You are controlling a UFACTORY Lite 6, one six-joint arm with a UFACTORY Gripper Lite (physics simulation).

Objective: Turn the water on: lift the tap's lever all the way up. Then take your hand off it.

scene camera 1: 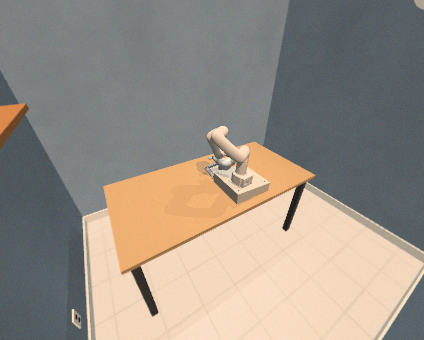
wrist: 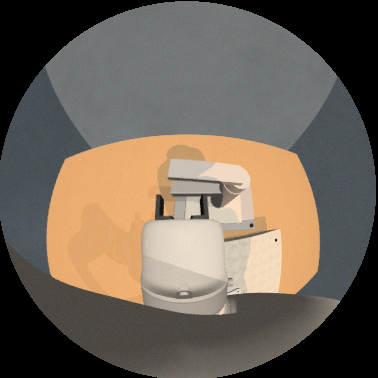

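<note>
The tap's grey lever shows in the wrist view as a flat bar running left from a rounded pivot. A second grey bar, apparently the spout, lies alongside it, with a narrow gap between. The tap's base plate lies on the table. My gripper is open, its two black fingers apart, with the tips close to the second bar in the wrist view. I cannot tell whether they touch it. In the scene view the arm hides most of the tap and fingers, and the lever's exact angle is too small to tell.
The wooden table carries the arm's pale base block, close behind the tap's base plate. A grey wall stands beyond the table's far edge. Shadows of the arm fall on the table top.
</note>
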